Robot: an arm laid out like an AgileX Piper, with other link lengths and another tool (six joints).
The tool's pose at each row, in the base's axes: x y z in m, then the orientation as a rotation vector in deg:
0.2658 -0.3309 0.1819 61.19 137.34 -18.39
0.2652 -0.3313 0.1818 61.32 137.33 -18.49
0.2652 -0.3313 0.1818 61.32 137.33 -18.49
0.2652 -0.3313 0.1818 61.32 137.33 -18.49
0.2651 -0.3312 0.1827 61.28 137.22 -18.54
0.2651 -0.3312 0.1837 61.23 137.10 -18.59
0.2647 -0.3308 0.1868 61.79 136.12 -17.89
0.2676 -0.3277 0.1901 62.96 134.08 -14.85
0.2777 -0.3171 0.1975 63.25 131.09 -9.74
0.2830 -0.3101 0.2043 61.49 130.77 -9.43
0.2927 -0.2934 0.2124 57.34 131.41 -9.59
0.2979 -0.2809 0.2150 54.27 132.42 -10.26
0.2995 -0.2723 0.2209 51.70 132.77 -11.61
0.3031 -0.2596 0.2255 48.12 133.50 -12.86
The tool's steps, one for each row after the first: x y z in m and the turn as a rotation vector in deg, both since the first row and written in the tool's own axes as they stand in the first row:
0.0001 -0.0007 0.0000 0.11 0.02 0.06
0.0001 -0.0007 0.0000 0.11 0.02 0.06
0.0001 -0.0007 0.0000 0.11 0.02 0.06
-0.0002 -0.0007 -0.0008 0.11 -0.10 0.07
-0.0007 -0.0007 -0.0017 0.10 -0.23 0.08
-0.0019 -0.0008 -0.0046 -0.41 -0.71 0.92
-0.0033 0.0034 -0.0076 -2.56 -1.34 3.01
-0.0063 0.0178 -0.0147 -6.62 -2.57 5.36
-0.0085 0.0264 -0.0215 -7.50 -3.47 4.47
-0.0078 0.0446 -0.0318 -8.61 -4.58 1.61
-0.0042 0.0568 -0.0372 -8.91 -5.02 -0.84
-0.0028 0.0636 -0.0451 -8.70 -5.97 -2.87
0.0007 0.0747 -0.0529 -8.77 -6.87 -5.69

